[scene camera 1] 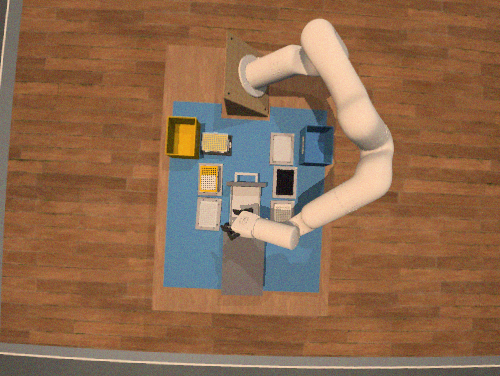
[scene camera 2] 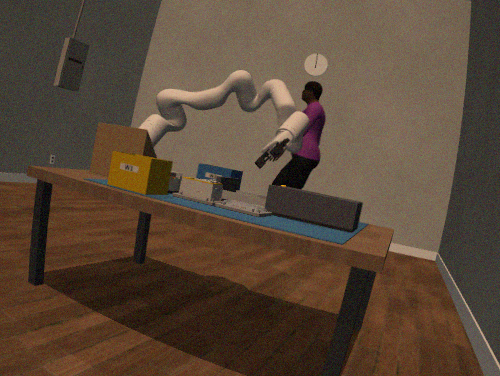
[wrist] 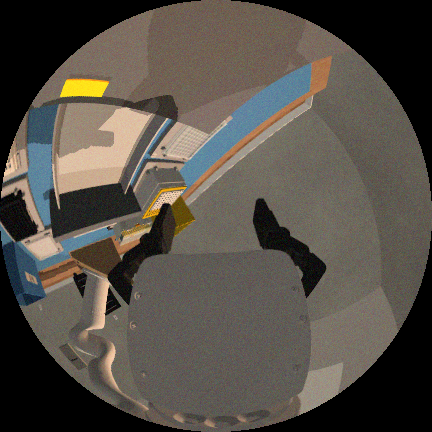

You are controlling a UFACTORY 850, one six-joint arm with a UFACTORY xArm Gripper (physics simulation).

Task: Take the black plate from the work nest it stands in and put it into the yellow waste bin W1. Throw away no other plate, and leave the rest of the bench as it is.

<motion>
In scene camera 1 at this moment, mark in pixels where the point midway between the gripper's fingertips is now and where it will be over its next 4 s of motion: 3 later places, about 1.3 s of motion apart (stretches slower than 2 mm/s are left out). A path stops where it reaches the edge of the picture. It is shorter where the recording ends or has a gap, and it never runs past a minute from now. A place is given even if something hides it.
My gripper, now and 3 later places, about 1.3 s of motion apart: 227, 219; 288, 182; 284, 186; 284, 186
</motion>
